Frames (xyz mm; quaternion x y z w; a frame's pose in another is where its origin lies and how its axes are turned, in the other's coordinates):
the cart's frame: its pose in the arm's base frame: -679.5 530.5 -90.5 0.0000 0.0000 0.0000 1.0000
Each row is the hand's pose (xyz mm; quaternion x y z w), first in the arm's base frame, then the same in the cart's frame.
Working: the arm's base frame: its pose in the cart's frame: 679.5 -530.5 90.5 0.0000 0.0000 0.0000 1.0000

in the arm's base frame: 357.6 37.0 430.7 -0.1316 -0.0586 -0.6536 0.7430
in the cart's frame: 1037.1 -493.5 521.2 -0.1316 -0.0586 -0.6536 0.7430
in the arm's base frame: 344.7 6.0 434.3 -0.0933 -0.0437 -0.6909 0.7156
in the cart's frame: 1024.2 -524.5 524.8 -0.0933 -0.0437 -0.6909 0.7156
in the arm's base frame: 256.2 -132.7 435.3 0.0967 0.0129 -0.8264 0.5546
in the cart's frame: 935.7 -663.2 525.8 0.0967 0.0129 -0.8264 0.5546
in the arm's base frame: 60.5 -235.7 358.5 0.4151 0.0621 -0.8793 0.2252
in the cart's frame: 740.0 -766.2 449.0 0.4151 0.0621 -0.8793 0.2252
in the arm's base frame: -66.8 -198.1 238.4 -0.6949 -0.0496 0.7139 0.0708
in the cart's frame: 612.7 -728.6 328.9 -0.6949 -0.0496 0.7139 0.0708
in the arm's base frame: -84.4 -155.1 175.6 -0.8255 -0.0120 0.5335 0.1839
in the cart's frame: 595.1 -685.6 266.1 -0.8255 -0.0120 0.5335 0.1839
